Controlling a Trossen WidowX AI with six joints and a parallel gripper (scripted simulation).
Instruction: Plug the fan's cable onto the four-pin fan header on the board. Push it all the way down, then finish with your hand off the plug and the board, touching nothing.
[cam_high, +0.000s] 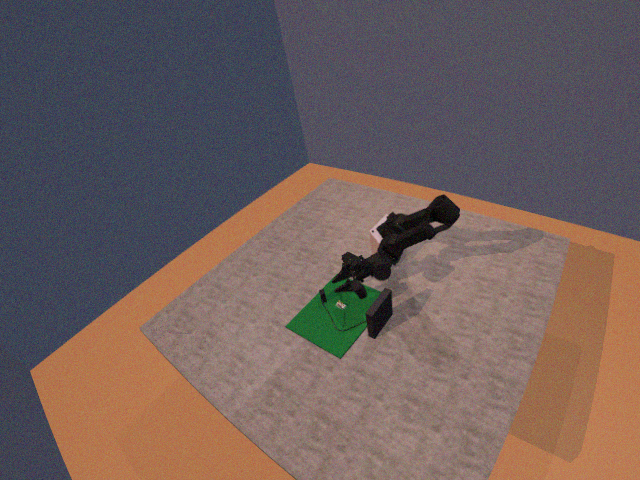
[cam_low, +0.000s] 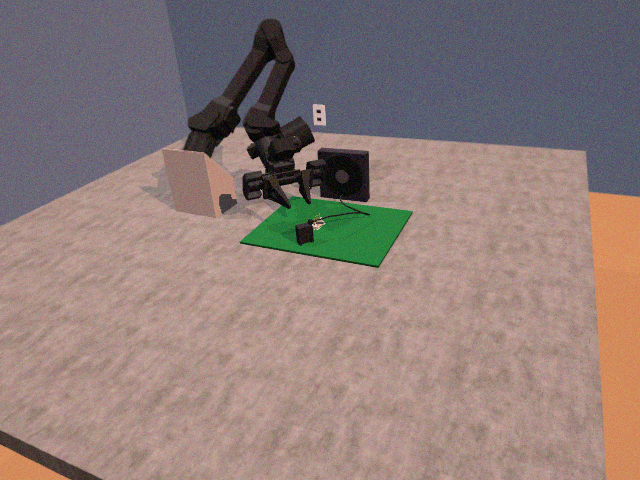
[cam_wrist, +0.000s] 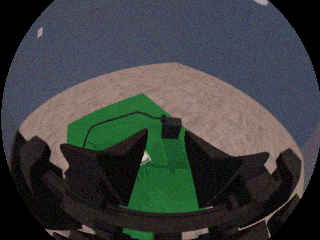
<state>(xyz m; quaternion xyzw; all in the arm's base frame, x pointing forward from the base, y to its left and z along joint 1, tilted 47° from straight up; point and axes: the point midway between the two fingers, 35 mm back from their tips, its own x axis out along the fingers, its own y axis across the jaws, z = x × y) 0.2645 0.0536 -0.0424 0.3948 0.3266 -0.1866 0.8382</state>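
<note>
The black plug is 3 cm ahead of my gripper tip, 3 cm to the right of it and 4 cm below it. The rest, counted from my gripper tip: black fan 20 cm to the left, 1 cm below; green board 4 cm ahead, 5 cm to the left, 8 cm below.
</note>
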